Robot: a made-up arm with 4 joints. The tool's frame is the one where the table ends. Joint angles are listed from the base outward.
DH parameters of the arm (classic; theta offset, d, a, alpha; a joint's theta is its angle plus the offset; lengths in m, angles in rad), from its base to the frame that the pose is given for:
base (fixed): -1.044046 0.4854 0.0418 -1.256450
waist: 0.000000 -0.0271 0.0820 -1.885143
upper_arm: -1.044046 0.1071 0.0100 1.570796
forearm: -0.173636 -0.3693 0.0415 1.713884
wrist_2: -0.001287 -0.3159 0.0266 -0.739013
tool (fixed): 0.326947 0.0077 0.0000 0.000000
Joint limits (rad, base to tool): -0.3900..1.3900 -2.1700..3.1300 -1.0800..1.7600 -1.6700..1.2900
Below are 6 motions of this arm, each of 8 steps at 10 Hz.
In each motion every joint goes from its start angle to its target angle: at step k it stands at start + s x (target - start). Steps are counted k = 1, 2, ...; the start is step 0. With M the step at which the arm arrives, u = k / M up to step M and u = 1 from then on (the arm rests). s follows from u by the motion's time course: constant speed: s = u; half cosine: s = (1 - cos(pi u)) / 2; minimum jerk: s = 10 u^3 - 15 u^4 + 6 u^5.
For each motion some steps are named. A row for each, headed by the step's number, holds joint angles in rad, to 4 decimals.
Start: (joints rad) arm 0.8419 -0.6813 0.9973 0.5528
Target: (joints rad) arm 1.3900 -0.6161 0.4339 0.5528
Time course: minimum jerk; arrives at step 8
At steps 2, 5, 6, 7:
2: 0.8986 -0.6746 0.9390 0.5528
5: 1.2392 -0.6340 0.5890 0.5528
6: 1.3333 -0.6228 0.4922 0.5528
7: 1.3812 -0.6171 0.4429 0.5528

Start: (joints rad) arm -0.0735 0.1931 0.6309 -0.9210
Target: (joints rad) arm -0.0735 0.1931 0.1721 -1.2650
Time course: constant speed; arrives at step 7
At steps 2, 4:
2: -0.0735 0.1931 0.4998 -1.0193
4: -0.0735 0.1931 0.3687 -1.1176

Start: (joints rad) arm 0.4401 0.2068 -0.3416 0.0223
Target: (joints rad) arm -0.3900 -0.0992 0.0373 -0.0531
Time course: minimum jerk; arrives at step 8
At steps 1, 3, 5, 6, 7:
1: 0.4268 0.2019 -0.3355 0.0211
3: 0.2117 0.1226 -0.2373 0.0015
5: -0.1616 -0.0150 -0.0670 -0.0323
6: -0.3041 -0.0675 -0.0019 -0.0453
7: -0.3767 -0.0943 0.0312 -0.0519

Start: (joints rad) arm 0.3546 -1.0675 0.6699 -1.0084
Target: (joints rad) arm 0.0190 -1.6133 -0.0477 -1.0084
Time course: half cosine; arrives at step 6
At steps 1, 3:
1: 0.3321 -1.1041 0.6218 -1.0084
3: 0.1868 -1.3404 0.3111 -1.0084

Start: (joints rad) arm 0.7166 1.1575 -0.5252 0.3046
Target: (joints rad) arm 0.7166 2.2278 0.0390 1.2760
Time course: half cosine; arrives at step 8
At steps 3, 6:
3: 0.7166 1.4879 -0.3511 0.6044
6: 0.7166 2.0711 -0.0436 1.1337

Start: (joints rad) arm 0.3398 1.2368 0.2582 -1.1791
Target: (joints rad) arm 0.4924 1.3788 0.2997 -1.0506
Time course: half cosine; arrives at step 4
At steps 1, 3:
1: 0.3621 1.2576 0.2643 -1.1603
3: 0.4701 1.3580 0.2936 -1.0694

